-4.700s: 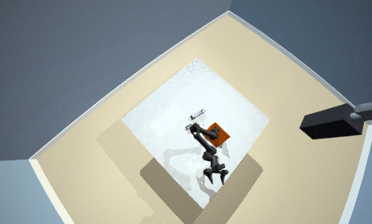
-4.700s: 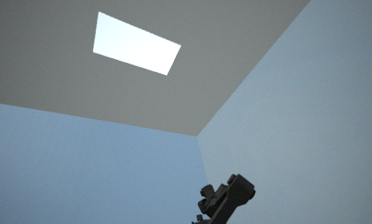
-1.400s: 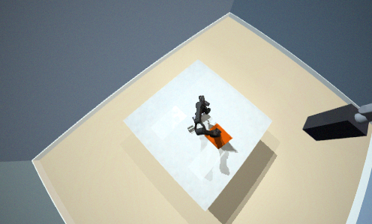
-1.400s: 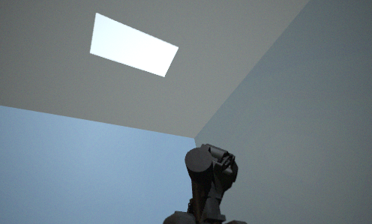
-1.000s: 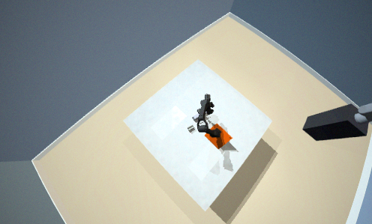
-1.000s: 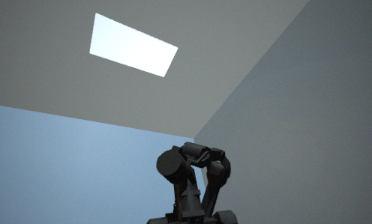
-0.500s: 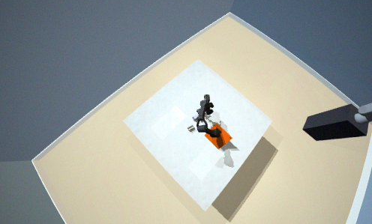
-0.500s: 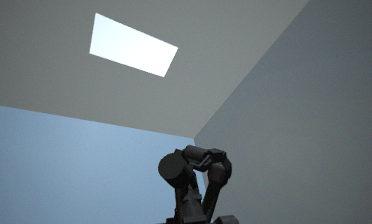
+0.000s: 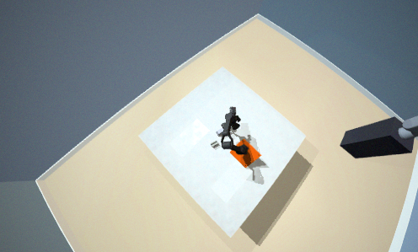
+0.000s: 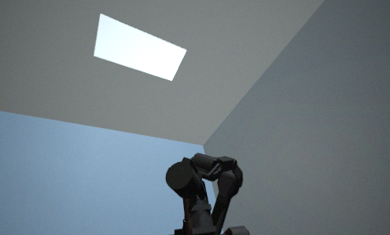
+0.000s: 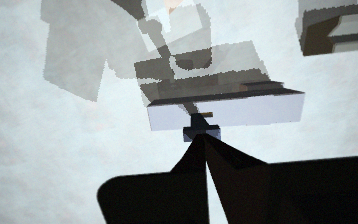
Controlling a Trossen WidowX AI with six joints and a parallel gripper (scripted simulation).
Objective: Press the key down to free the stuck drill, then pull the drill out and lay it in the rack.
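Right now the drill is 20 mm ahead of my gripper tip, 50 mm to the left of it and 70 mm below it. Also, from my gripper tip: grey ribbed block (220 mm to the left, 100 mm below).
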